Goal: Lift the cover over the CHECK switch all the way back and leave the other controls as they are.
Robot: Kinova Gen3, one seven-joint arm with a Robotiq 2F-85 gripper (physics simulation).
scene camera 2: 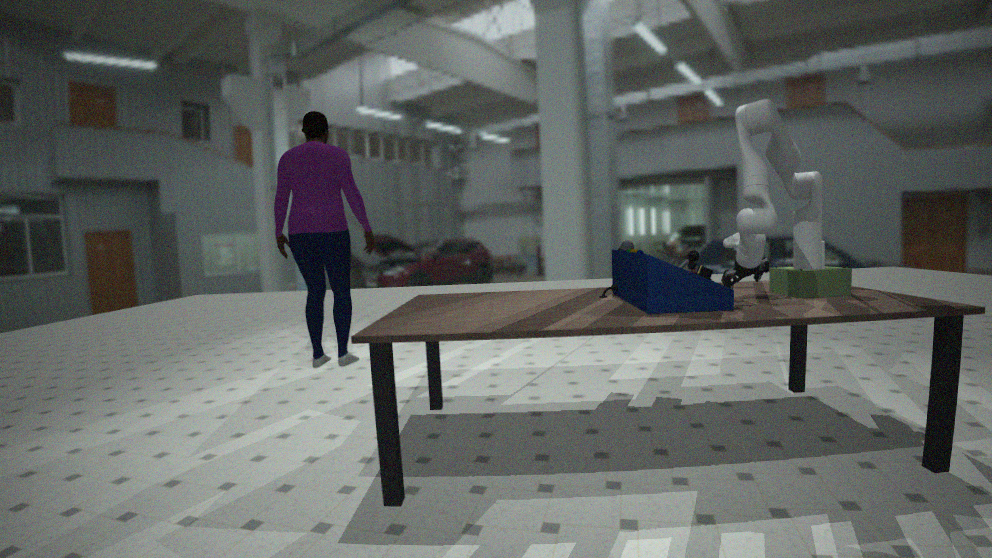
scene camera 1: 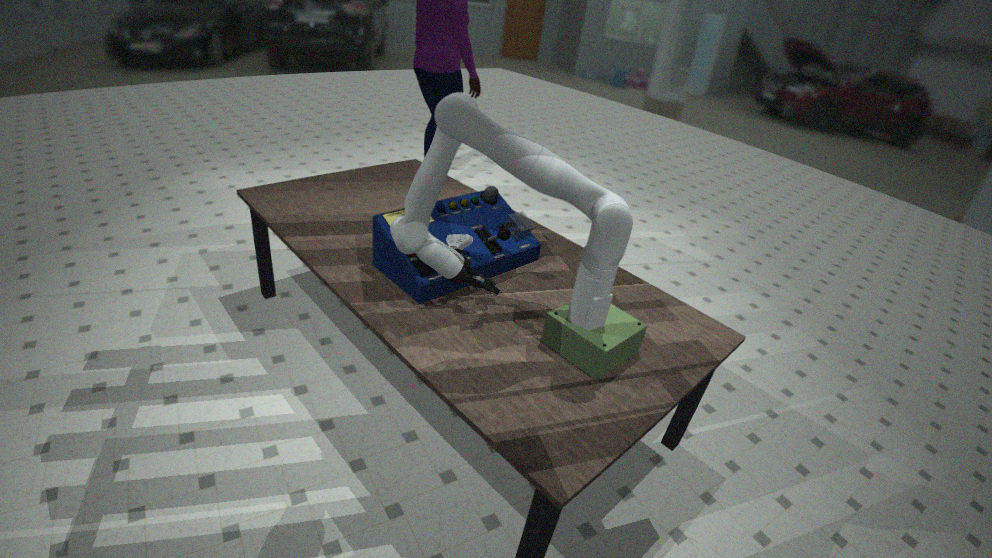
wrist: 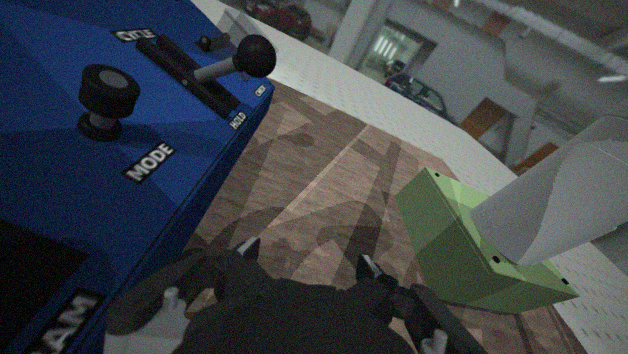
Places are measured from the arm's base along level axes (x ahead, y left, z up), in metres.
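Where they show: gripper, fingertip midpoint: (scene camera 2: pixel 742 284) (scene camera 1: pixel 488 289) (wrist: pixel 308 257); arm's base, link origin: (scene camera 2: pixel 807 268) (scene camera 1: pixel 584 318) (wrist: pixel 497 234).
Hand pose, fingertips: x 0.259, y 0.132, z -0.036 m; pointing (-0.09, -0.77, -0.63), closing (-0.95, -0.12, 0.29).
Observation:
Each offset is from my fingertips to the top centre of the thing. "spot": to the spot under its first point. Level surfaces: height alone.
The see-through cover @(0.206 m ahead, 0.236 m right, 0.109 m up) (scene camera 1: pixel 520 223) (wrist: pixel 239 26) is at the far right part of the blue control panel @(spot: 0.145 m ahead, 0.200 m right, 0.015 m down) (scene camera 1: pixel 516 258) (scene camera 2: pixel 665 291) (wrist: pixel 50 180). It looks raised at a slant beside a small dark toggle switch (wrist: pixel 212 42); its exact angle is hard to tell. The CHECK label @(0.167 m ahead, 0.244 m right, 0.014 m up) (wrist: pixel 260 90) is near the panel's front right corner. My gripper (scene camera 1: pixel 493 286) (scene camera 2: pixel 743 277) (wrist: pixel 308 257) is open and empty, in front of the panel's near edge above the table, well away from the cover. The cover cannot be made out in scene camera 2.
A ball-topped lever @(spot: 0.122 m ahead, 0.119 m right, 0.103 m up) (scene camera 1: pixel 504 232) (wrist: pixel 255 56) stands in its slot between the MODE knob @(0.162 m ahead, 0.000 m left, 0.083 m up) (wrist: pixel 109 95) and the cover. A grey dome @(spot: 0.342 m ahead, 0.201 m right, 0.126 m up) (scene camera 1: pixel 490 195) and coloured lamps are along the panel's back. The arm's green base block (scene camera 1: pixel 589 350) (scene camera 2: pixel 810 283) (wrist: pixel 450 250) sits on the table @(0.055 m down) (scene camera 1: pixel 485 388).

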